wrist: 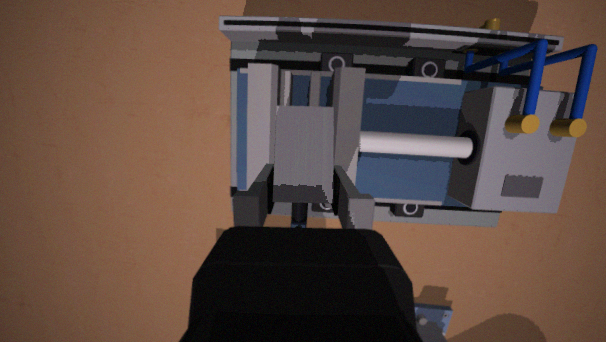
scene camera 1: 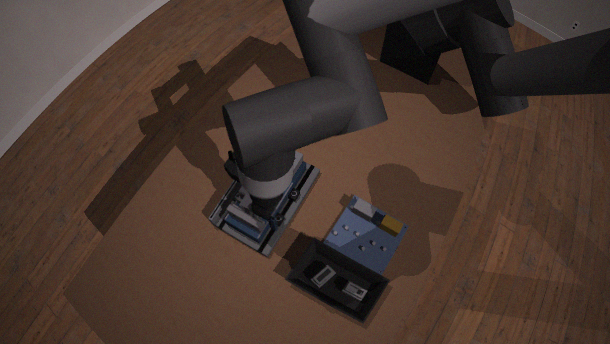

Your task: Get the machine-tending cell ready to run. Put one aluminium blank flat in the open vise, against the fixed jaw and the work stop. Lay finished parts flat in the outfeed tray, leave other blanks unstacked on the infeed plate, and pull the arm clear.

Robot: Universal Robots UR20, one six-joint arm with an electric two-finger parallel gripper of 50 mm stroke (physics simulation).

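Places are measured from the arm's base along level axes (x left, y down, z back), in metres.
Pixels of known places: gripper, fingertip midpoint: (wrist: 303,179) (scene camera 1: 259,209); arm's base, origin of the base link: (scene camera 1: 423,26).
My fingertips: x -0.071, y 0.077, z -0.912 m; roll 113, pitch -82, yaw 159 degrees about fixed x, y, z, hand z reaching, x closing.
Observation:
For each thing: its top centre in the pictures, then the offset to it from my fingertips. "spot": a spot on its surface instead.
- aluminium blank, middle of its top: (wrist: 301,164) (scene camera 1: 252,202) dx -0.016, dy -0.029, dz -0.002 m
- vise's left jaw, middle of its top: (wrist: 260,137) (scene camera 1: 244,215) dx -0.024, dy +0.007, dz -0.035 m
- vise, middle of its top: (wrist: 403,138) (scene camera 1: 262,183) dx -0.039, dy +0.004, dz +0.064 m
- black outfeed tray, surface spot: (scene camera 1: 300,284) spot: dx +0.190, dy +0.071, dz -0.091 m
- blue infeed plate, middle of its top: (scene camera 1: 368,234) dx +0.261, dy +0.095, dz +0.134 m
- light grey block, middle of its top: (scene camera 1: 365,207) dx +0.214, dy +0.059, dz +0.183 m
- yellow block, middle of its top: (scene camera 1: 392,223) dx +0.304, dy +0.059, dz +0.186 m
- grey housing, surface spot: (wrist: 525,155) spot: dx -0.042, dy +0.008, dz +0.157 m
- long rail, middle of its top: (wrist: 394,28) dx -0.128, dy +0.053, dz +0.055 m
My gripper (wrist: 303,179) is shut on an aluminium blank (wrist: 303,145), a flat grey block that looks level. The blank lies over the gap between the vise's left jaw (wrist: 261,125) and the right jaw (wrist: 349,107), which joins a white rod; its exact height cannot be told. In scene camera 1 the arm hides the fingers and blank above the vise (scene camera 1: 245,227). Two finished parts (scene camera 1: 323,276) (scene camera 1: 355,290) lie apart in the black outfeed tray (scene camera 1: 300,284). The blue infeed plate (scene camera 1: 367,261) (wrist: 442,312) bears a light grey block (scene camera 1: 364,207) and several small pins.
A yellow block (scene camera 1: 392,225) stands at the infeed plate's edge. A grey housing (wrist: 525,155) with blue hoses (wrist: 537,82) stands at the vise's right end in the wrist view. A long rail (wrist: 375,32) runs along its far side. The tray adjoins the infeed plate.

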